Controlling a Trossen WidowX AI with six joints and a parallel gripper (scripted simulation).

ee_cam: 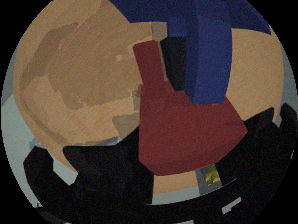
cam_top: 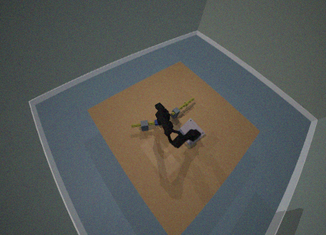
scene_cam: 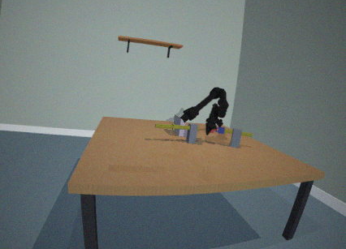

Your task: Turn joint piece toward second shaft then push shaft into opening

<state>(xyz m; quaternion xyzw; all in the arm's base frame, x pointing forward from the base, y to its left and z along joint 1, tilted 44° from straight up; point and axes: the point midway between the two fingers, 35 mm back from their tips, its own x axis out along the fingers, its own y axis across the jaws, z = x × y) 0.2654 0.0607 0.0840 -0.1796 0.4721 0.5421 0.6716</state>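
Now: the red joint piece 4 cm above my gripper tip, 2 cm to the left of it and 1 cm ahead of it.
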